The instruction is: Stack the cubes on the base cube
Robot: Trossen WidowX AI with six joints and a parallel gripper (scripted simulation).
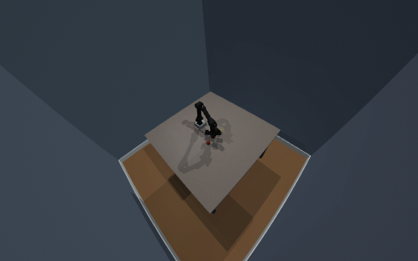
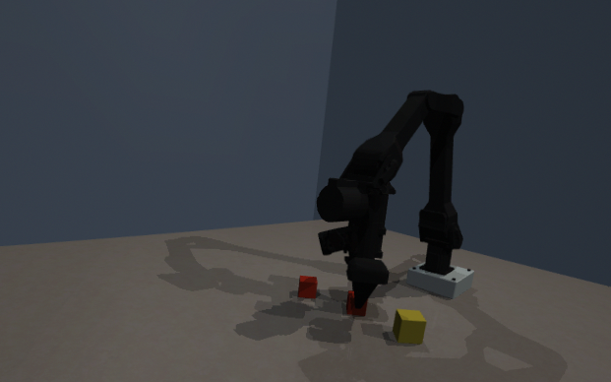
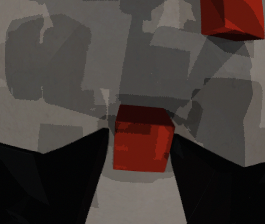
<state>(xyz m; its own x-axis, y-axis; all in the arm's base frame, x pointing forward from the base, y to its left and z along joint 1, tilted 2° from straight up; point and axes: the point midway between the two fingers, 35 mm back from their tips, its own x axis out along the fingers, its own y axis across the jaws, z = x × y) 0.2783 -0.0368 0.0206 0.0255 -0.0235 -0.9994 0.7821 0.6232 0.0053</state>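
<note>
Now: the yellow base cube 10 mm ahead of my gripper tip and 110 mm to the left of it. The rest, counted from my gripper tip: red cube right at my gripper tip.
</note>
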